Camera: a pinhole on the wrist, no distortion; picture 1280 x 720 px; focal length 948.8 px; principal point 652.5 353.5 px. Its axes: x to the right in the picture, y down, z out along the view. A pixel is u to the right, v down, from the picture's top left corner.
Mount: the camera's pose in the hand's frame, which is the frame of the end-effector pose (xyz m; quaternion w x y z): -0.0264 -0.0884 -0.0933 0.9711 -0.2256 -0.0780 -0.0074
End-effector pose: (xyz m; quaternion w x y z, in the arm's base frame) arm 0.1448 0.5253 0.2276 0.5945 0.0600 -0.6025 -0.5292
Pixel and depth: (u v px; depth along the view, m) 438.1 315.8 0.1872
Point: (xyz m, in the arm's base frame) 0.1107 0.6261 0.1735
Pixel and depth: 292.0 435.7 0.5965
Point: 0.0664 1.0680 0.2616
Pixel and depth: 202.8 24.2 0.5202
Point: -0.0870 0.9945 0.0849
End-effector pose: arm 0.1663 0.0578 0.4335 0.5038 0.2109 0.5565 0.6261
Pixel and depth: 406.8 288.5 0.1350
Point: 0.2348 -0.0054 0.4302
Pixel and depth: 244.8 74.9 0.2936
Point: 0.4147 -0.0297 0.5105
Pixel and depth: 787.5 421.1 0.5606
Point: 0.4290 0.2507 0.7359
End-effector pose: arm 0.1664 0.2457 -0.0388 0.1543 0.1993 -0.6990 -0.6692
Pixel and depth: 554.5 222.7 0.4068
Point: 0.1403 0.5594 -0.0093
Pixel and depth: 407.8 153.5 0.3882
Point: 0.1983 0.5733 -0.0381
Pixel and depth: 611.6 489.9 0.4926
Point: 0.1056 0.5772 0.1402
